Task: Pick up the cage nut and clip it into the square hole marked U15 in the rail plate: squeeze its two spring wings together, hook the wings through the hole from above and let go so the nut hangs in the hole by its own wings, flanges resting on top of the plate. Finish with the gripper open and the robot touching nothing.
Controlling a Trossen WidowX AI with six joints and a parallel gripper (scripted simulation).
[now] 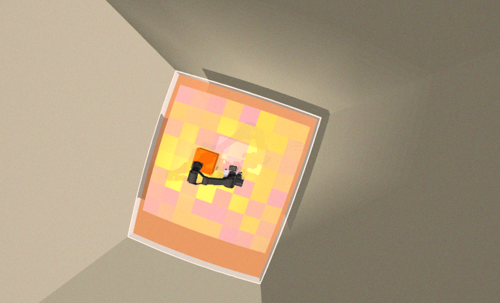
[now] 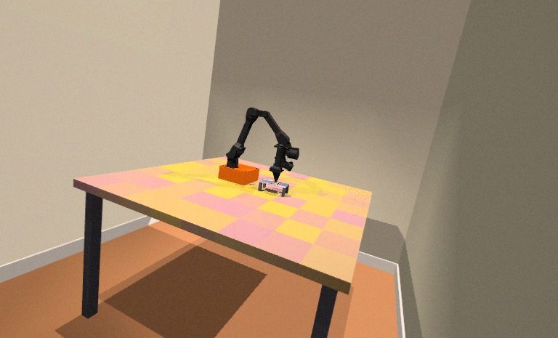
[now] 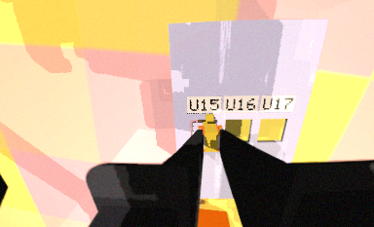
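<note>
Right now my gripper tip is 10 mm above the cage nut.
</note>
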